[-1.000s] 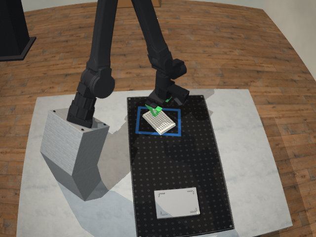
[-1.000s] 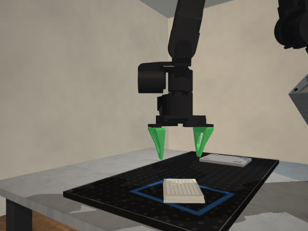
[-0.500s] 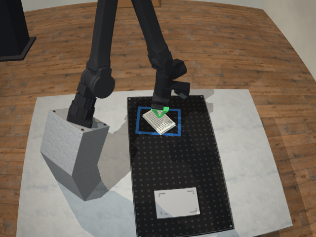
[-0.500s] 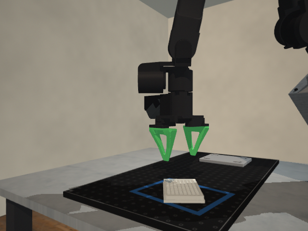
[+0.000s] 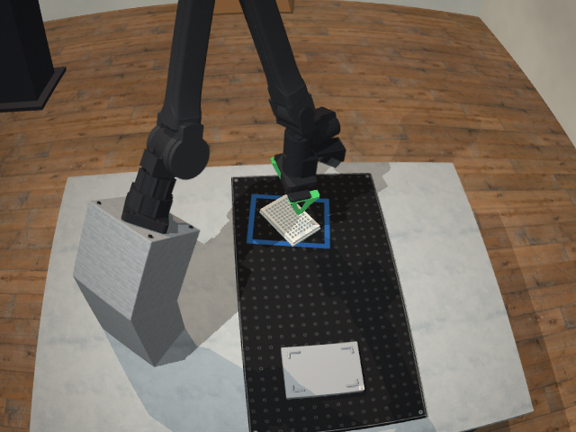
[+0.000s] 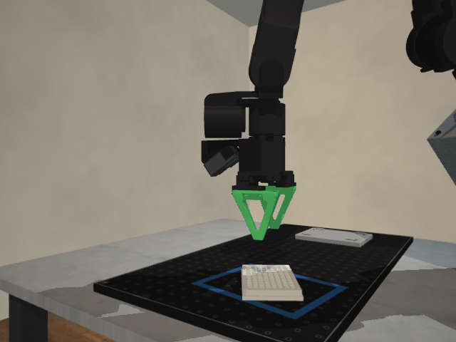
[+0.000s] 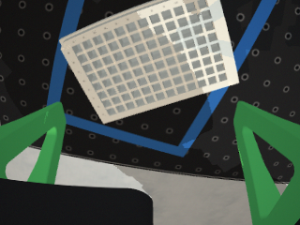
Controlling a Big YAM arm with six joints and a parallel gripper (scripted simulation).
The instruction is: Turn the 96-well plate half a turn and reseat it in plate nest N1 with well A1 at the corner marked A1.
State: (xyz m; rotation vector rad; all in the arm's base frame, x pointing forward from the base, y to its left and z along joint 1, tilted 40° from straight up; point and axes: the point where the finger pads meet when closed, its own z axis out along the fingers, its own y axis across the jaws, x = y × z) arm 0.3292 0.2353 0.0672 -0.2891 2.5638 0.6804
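Now: hand 80 mm above the white 96-well plate. The rest, counted from my hand: grey plate nest N1: 400 mm to the right, 80 mm below, 70 mm ahead; A1 mark: 440 mm to the right, 150 mm ahead, 80 mm below.
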